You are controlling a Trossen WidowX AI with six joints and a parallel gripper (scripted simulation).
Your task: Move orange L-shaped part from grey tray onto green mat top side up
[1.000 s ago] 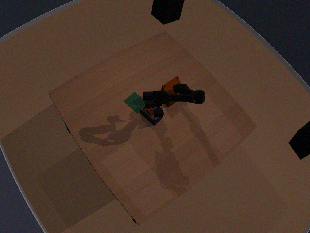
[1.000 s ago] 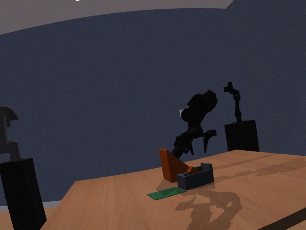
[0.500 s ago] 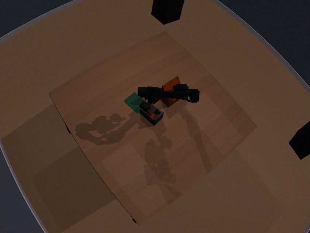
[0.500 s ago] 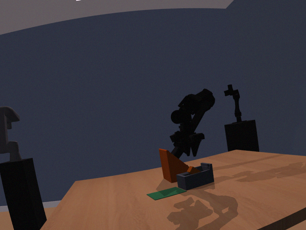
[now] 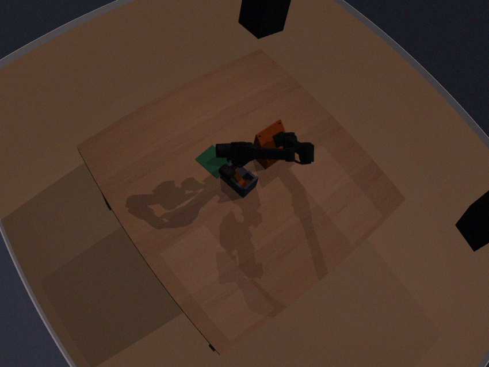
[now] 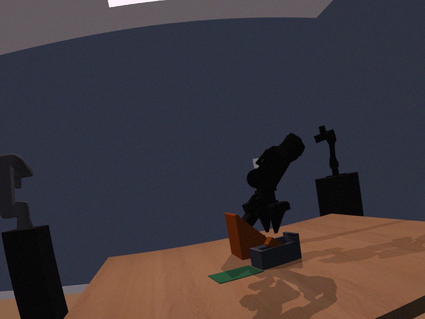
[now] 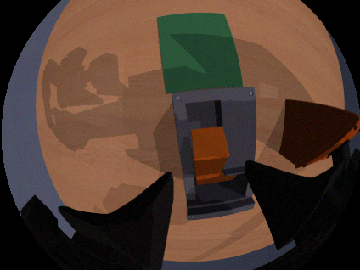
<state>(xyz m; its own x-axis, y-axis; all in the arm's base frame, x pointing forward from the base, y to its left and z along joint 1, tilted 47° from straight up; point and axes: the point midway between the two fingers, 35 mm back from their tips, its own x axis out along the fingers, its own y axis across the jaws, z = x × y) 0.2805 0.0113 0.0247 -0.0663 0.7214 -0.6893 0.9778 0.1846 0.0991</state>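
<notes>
My gripper tip is 3 cm past the orange L-shaped part, 3 cm to the right of it and 7 cm above it. The rest, counted from my gripper tip: green mat 1 cm ahead, 14 cm to the right, 13 cm below.
</notes>
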